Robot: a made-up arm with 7 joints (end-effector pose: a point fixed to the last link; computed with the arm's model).
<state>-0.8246 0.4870 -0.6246 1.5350 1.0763 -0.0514 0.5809</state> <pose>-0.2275 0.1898 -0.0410 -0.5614 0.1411 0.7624</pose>
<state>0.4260 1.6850 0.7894 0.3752 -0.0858 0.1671 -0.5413</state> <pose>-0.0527 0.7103 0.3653 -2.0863 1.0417 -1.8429</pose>
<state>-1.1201 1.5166 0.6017 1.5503 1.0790 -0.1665 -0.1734</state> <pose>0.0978 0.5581 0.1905 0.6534 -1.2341 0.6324</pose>
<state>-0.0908 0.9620 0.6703 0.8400 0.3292 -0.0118 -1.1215</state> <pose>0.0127 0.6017 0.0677 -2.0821 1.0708 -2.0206</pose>
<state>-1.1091 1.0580 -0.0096 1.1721 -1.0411 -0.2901 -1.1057</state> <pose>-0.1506 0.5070 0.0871 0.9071 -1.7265 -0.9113</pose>
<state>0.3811 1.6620 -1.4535 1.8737 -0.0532 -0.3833 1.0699</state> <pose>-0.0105 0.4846 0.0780 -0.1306 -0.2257 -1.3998</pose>
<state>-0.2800 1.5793 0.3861 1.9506 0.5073 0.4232 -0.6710</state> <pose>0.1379 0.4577 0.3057 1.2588 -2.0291 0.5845</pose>
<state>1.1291 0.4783 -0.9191 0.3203 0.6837 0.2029 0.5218</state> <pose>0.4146 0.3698 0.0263 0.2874 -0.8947 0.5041</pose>
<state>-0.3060 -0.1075 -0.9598 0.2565 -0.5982 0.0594 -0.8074</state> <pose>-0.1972 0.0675 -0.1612 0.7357 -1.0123 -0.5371</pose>
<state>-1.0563 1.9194 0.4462 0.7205 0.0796 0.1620 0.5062</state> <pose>0.1828 0.6661 0.3142 1.6414 -0.4150 -0.4855</pose>
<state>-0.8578 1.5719 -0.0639 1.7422 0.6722 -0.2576 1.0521</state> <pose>0.0312 0.4882 0.1228 -0.2435 -0.3897 -0.6740</pose>
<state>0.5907 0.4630 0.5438 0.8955 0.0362 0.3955 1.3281</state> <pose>0.3000 0.4153 0.0216 -0.4095 -0.9575 0.5782</pose>
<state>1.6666 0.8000 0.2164 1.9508 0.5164 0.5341 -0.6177</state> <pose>0.1315 0.3863 0.4649 0.4244 2.2672 -1.7578</pose>
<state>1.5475 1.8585 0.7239 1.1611 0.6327 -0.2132 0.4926</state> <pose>-0.2180 0.5836 0.4126 -0.5891 2.2487 -0.7480</pose>
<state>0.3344 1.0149 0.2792 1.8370 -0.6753 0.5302 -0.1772</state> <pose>0.1708 0.4201 0.2426 1.9938 -2.0752 0.6602</pose>
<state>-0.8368 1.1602 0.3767 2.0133 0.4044 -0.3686 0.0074</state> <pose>0.0364 0.4326 0.1430 0.1945 -1.6588 0.1021</pose>
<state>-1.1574 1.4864 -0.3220 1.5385 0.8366 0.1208 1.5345</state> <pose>-0.1094 0.5108 0.1071 -0.5237 0.7172 -0.2678</pose>
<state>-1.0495 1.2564 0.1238 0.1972 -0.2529 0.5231 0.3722</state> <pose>-0.2076 0.6996 0.2150 1.9110 0.9537 -0.3180</pose>
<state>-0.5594 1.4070 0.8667 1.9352 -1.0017 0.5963 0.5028</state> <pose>0.1283 0.4525 0.3126 2.3148 -1.3885 -0.3554</pose>
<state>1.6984 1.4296 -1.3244 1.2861 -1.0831 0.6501 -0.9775</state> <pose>0.2537 0.5156 0.2938 -1.7967 1.2343 0.2070</pose>
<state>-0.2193 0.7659 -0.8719 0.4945 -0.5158 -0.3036 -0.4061</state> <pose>-0.1129 0.4698 -0.1156 0.9035 -0.8571 -0.8110</pose>
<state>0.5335 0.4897 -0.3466 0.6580 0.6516 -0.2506 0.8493</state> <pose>0.2627 0.3367 -0.0985 -0.2879 -1.0992 0.4500</pose>
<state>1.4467 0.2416 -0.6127 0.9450 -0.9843 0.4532 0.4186</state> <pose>0.4558 0.1554 0.3116 1.4094 -1.8859 -0.0131</pose>
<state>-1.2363 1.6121 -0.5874 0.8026 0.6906 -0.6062 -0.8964</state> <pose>-0.0799 0.6884 0.2536 1.5330 -1.0273 -0.3153</pose>
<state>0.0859 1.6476 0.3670 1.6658 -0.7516 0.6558 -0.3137</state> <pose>0.1383 0.4823 0.3769 -2.2971 1.6650 -0.0476</pose>
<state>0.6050 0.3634 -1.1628 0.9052 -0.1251 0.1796 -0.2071</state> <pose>0.2551 0.1923 -0.1055 0.7309 -1.4297 -0.2997</pose>
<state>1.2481 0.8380 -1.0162 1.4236 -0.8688 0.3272 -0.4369</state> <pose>0.3530 0.3008 0.2135 -1.6375 2.5748 0.1914</pose>
